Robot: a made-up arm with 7 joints.
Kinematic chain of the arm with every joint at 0, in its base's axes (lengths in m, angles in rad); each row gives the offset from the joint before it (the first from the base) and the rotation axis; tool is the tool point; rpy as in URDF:
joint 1: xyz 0 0 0 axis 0.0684 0.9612 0.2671
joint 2: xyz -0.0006 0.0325 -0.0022 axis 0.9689 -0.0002 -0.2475
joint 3: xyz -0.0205 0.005 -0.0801 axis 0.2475 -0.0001 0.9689
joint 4: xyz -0.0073 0 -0.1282 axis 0.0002 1 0
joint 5: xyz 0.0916 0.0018 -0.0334 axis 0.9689 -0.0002 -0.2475
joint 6: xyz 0.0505 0 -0.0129 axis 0.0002 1 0
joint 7: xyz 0.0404 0 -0.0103 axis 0.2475 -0.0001 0.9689
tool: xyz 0 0 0 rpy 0 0.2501 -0.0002
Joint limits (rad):
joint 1: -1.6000..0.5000
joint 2: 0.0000..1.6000
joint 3: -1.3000..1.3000
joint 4: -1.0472..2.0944
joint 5: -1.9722..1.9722
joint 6: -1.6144..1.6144
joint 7: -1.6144..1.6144
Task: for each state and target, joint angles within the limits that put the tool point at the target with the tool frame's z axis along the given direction. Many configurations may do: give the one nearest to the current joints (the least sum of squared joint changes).
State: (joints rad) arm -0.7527 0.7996 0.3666 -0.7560 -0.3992 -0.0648 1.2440
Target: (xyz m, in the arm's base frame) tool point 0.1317 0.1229 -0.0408 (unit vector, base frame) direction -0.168 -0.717 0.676
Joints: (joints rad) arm 0.0388 0.9268 0.3666 -1.0374 -0.2335 0.6951 1.2440
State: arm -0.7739 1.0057 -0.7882 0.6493 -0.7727 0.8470 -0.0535
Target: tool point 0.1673 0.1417 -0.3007 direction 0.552 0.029 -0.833
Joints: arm -0.7330 0.6175 -1.2476 1.0524 -1.3127 1.6144 -0.0536
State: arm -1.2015 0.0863 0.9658 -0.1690 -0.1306 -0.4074 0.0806
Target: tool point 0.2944 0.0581 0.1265 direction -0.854 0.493 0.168
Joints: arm -1.5977 0.0022 0.6920 -0.0163 -0.2614 0.0232 0.0806
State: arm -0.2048 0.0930 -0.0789 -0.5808 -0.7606 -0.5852 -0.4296
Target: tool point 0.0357 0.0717 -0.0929 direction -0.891 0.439 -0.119
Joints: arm 0.3771 0.3216 -0.2100 -1.0472 -0.6743 -1.3045 -0.4296
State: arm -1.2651 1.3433 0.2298 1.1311 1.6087 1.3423 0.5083
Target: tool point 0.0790 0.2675 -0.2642 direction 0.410 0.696 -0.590
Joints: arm -0.3860 0.4916 0.8452 1.1061 1.3994 1.6144 0.5082
